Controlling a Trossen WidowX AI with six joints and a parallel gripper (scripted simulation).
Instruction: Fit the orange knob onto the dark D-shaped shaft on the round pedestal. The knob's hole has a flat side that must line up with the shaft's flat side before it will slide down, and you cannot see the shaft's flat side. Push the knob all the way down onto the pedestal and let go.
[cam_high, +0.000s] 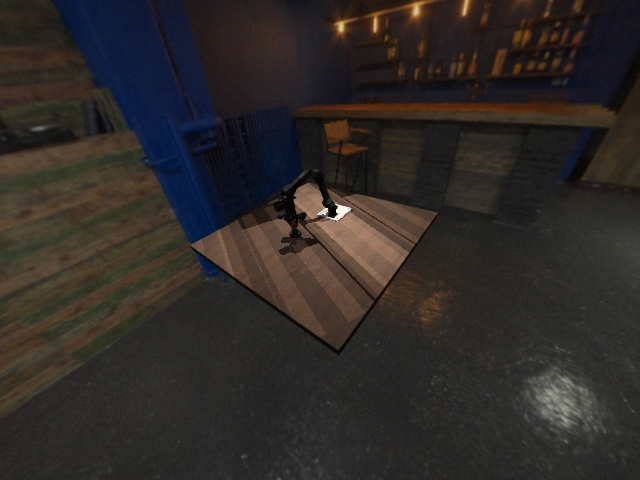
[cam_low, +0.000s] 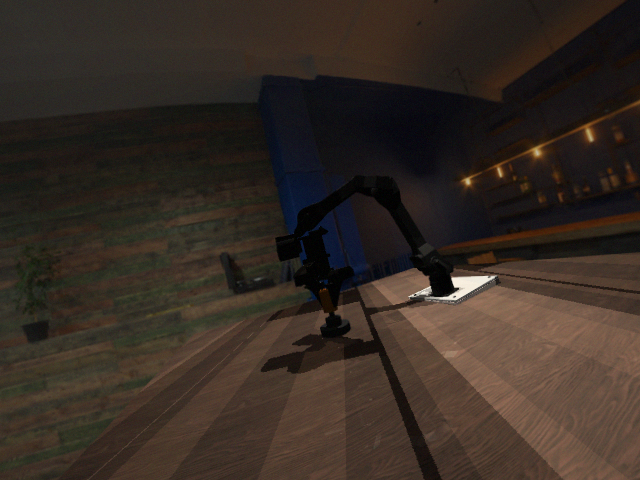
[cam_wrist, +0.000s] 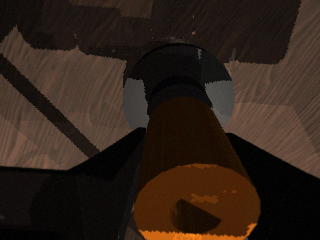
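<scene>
My gripper tip is now 2 cm below the orange knob. From my gripper tip the other things lie so: dark round pedestal: 4 cm below.
</scene>
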